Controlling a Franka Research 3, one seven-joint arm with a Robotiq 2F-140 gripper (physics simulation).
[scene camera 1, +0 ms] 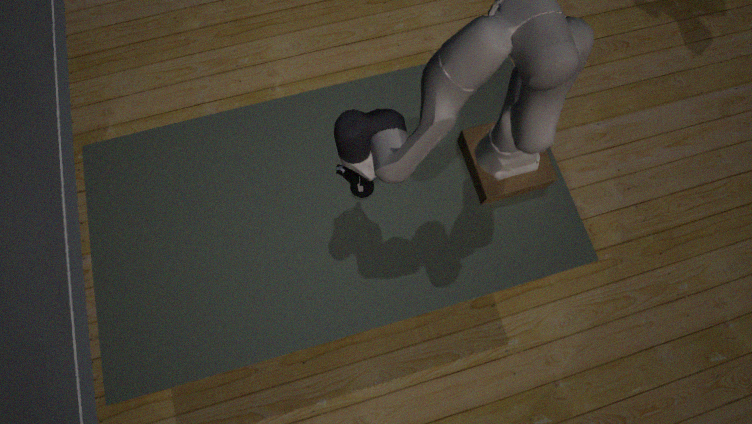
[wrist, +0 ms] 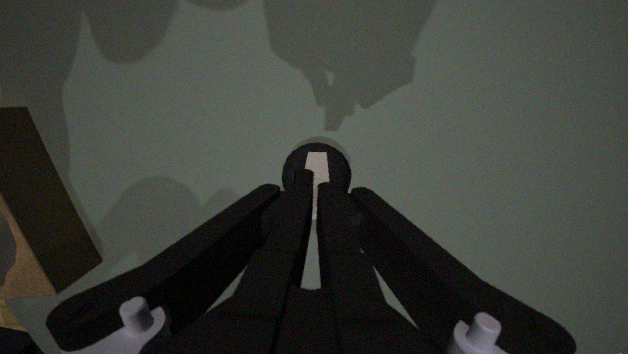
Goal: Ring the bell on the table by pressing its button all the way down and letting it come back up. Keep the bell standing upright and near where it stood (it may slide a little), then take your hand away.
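The bell (scene camera 1: 363,194) (wrist: 292,167) is a small dark round dome on the green mat (scene camera 1: 210,237) (wrist: 475,150), and looks upright. My gripper (scene camera 1: 360,187) (wrist: 316,167) is shut and empty, pointing down, with its pale fingertip pads pressed together. In both views the fingertips overlap the middle of the dome. The button is hidden behind them, so I cannot tell whether the tips touch it or how far down it is.
The arm's brown base block (scene camera 1: 487,190) (wrist: 50,200) stands on the mat to the right in the scene view and at the left in the wrist view. The arm's shadows fall across the mat. A dark grey surface (scene camera 1: 28,210) runs along the scene view's left side.
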